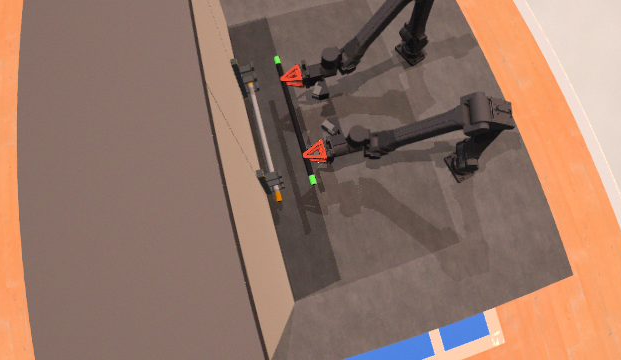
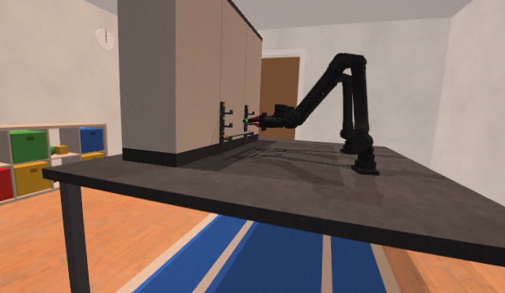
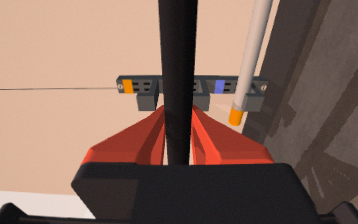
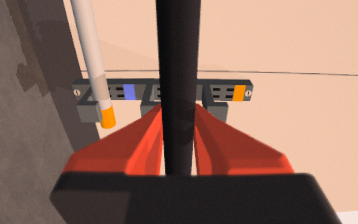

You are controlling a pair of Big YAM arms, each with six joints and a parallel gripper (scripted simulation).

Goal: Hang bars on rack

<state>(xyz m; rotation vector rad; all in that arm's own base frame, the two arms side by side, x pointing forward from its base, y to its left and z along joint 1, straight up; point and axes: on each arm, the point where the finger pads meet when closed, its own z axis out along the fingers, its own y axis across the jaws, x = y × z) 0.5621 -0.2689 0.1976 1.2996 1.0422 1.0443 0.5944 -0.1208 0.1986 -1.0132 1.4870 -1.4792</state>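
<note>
The black bar is 150 mm to the right of my left hand. From my left hand the other things lie so: beige wall unit (310 mm ahead, 150 mm to the right, 250 mm above); then silver bar (120 mm ahead, 150 mm to the right, 100 mm below).
</note>
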